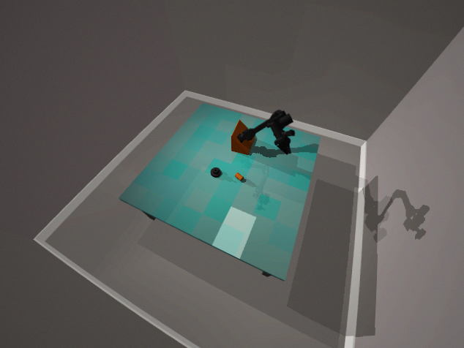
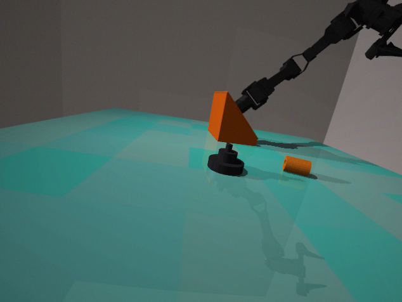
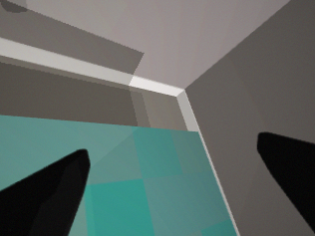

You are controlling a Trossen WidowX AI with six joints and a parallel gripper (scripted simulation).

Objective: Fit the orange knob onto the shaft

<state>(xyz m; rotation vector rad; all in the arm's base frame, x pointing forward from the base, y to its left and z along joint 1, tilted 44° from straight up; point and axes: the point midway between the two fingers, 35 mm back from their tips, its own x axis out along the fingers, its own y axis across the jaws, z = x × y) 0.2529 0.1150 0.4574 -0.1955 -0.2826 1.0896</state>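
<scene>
The orange knob lies 370 mm below my gripper tip, 290 mm to the right of it and 60 mm ahead of it. Round my gripper tip: pedestal (480 mm to the right, 360 mm below, 110 mm ahead).
</scene>
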